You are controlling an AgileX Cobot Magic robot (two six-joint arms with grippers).
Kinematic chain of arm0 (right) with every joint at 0, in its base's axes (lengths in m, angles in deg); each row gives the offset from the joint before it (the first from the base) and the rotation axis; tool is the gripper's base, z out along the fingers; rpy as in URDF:
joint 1: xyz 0 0 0.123 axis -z
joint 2: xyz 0 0 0 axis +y
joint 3: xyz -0.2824 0 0.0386 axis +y
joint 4: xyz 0.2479 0 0.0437 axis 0.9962 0 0.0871
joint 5: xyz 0 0 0 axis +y
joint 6: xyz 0.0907 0 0.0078 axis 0.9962 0 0.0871
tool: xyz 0 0 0 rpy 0 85 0
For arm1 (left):
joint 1: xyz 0 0 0.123 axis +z
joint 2: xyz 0 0 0 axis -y
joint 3: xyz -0.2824 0 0.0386 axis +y
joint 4: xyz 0.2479 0 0.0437 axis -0.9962 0 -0.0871
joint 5: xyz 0 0 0 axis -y
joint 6: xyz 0.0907 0 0.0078 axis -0.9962 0 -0.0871
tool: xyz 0 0 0 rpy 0 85 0
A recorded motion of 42 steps. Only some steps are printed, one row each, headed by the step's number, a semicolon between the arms.
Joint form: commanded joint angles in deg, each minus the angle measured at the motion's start. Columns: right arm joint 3, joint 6, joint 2, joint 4, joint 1, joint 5; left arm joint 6, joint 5, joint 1, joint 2, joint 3, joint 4.
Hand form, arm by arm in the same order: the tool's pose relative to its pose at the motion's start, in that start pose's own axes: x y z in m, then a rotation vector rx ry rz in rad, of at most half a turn. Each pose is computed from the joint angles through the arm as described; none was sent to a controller.
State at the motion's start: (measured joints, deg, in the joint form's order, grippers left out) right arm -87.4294 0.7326 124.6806 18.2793 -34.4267 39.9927; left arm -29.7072 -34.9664 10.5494 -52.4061 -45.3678 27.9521
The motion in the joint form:
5: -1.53 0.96 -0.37 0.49 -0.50 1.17; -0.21 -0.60 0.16 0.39 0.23 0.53
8: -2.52 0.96 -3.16 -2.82 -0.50 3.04; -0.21 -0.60 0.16 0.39 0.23 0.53
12: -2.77 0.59 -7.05 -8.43 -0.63 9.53; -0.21 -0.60 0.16 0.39 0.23 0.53
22: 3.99 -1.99 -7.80 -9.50 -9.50 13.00; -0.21 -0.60 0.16 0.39 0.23 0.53
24: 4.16 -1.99 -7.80 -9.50 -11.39 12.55; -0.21 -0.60 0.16 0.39 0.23 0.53
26: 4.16 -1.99 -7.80 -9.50 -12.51 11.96; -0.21 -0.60 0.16 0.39 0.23 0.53
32: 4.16 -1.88 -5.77 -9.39 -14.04 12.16; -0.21 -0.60 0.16 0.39 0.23 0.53
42: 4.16 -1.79 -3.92 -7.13 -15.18 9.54; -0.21 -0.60 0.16 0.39 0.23 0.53
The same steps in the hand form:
5: -0.0043 0.0077 -0.0066 -0.0162 -0.0083 0.0084; 0.0015 -0.0008 -0.0013 0.0072 0.0036 -0.0046
8: -0.0101 0.0114 -0.0304 0.0076 -0.0398 -0.0472; 0.0015 -0.0008 -0.0013 0.0072 0.0036 -0.0046
12: -0.0057 0.0125 -0.0601 0.0705 0.0007 -0.1334; 0.0015 -0.0008 -0.0013 0.0072 0.0036 -0.0046
22: 0.0486 0.0575 -0.0344 0.0733 0.1947 -0.3191; 0.0015 -0.0008 -0.0013 0.0072 0.0036 -0.0046
24: 0.0545 0.0692 -0.0321 0.0657 0.1961 -0.3505; 0.0015 -0.0008 -0.0013 0.0072 0.0036 -0.0046
26: 0.0573 0.0765 -0.0309 0.0597 0.1897 -0.3695; 0.0015 -0.0008 -0.0013 0.0072 0.0036 -0.0046
32: 0.0657 0.0827 -0.0159 0.0631 0.2324 -0.3869; 0.0015 -0.0008 -0.0013 0.0072 0.0036 -0.0046
42: 0.0700 0.0905 -0.0015 0.0334 0.2262 -0.3725; 0.0015 -0.0008 -0.0013 0.0072 0.0036 -0.0046

